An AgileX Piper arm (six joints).
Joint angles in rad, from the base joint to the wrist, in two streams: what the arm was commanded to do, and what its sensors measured. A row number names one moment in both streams.
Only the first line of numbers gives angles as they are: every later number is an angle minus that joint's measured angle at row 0.
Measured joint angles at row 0:
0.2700, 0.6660, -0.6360, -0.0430, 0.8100, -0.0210
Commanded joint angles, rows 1 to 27:
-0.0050, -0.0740, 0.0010, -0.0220, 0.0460, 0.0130
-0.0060, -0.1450, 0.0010, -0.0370, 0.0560, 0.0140
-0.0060, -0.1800, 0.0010, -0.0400, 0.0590, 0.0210
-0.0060, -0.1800, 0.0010, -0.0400, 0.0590, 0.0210
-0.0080, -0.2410, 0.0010, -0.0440, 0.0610, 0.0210
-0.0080, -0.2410, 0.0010, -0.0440, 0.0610, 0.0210
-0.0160, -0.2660, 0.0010, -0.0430, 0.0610, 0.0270
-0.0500, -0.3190, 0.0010, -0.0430, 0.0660, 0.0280
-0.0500, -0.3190, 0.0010, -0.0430, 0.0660, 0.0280
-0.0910, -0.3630, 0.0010, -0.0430, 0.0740, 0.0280
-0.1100, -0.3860, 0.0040, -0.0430, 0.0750, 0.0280
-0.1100, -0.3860, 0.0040, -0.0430, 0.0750, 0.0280
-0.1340, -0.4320, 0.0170, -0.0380, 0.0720, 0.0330
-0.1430, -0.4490, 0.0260, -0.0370, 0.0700, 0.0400
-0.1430, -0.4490, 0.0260, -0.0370, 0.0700, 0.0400
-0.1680, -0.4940, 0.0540, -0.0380, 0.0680, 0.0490
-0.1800, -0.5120, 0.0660, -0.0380, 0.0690, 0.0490
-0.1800, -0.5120, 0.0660, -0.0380, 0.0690, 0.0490
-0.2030, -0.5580, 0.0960, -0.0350, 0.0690, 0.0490
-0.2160, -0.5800, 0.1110, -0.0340, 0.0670, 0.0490
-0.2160, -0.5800, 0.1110, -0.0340, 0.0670, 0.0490
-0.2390, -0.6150, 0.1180, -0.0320, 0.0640, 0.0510
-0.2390, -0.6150, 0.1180, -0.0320, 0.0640, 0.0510
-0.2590, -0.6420, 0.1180, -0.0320, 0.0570, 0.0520
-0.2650, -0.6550, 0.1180, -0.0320, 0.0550, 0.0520
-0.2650, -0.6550, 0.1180, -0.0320, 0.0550, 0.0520
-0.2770, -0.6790, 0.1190, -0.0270, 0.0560, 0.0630
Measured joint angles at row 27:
-0.2570, -0.6450, 0.1160, -0.0370, 0.0630, 0.0450
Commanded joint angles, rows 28 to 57:
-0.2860, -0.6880, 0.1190, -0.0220, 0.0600, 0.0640
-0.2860, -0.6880, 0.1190, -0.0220, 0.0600, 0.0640
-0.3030, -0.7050, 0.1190, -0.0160, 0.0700, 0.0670
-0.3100, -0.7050, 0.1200, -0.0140, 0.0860, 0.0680
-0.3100, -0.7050, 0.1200, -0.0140, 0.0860, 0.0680
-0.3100, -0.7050, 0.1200, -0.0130, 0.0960, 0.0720
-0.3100, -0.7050, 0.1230, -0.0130, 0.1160, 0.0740
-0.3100, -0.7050, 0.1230, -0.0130, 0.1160, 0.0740
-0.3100, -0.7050, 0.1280, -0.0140, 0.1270, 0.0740
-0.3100, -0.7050, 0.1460, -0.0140, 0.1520, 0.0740
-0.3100, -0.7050, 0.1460, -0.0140, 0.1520, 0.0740
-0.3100, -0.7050, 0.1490, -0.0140, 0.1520, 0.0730
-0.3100, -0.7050, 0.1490, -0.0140, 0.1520, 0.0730
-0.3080, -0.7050, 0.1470, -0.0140, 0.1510, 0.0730
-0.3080, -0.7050, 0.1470, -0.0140, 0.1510, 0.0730
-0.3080, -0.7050, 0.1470, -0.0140, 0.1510, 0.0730
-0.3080, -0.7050, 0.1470, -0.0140, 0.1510, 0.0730
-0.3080, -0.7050, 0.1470, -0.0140, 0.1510, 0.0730
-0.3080, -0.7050, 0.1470, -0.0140, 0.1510, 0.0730
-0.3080, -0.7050, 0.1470, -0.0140, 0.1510, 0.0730
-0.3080, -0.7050, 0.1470, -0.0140, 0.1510, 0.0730
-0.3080, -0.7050, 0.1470, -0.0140, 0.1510, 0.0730
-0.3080, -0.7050, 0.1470, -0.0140, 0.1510, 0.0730
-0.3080, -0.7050, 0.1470, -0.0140, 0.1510, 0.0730
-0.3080, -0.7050, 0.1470, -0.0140, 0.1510, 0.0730
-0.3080, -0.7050, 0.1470, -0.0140, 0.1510, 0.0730
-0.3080, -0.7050, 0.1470, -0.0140, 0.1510, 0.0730
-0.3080, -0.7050, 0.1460, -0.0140, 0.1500, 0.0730
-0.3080, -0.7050, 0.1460, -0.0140, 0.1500, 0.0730
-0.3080, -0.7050, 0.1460, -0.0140, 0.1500, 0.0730
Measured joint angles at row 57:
-0.3040, -0.6700, 0.1450, -0.0160, 0.1520, 0.0680
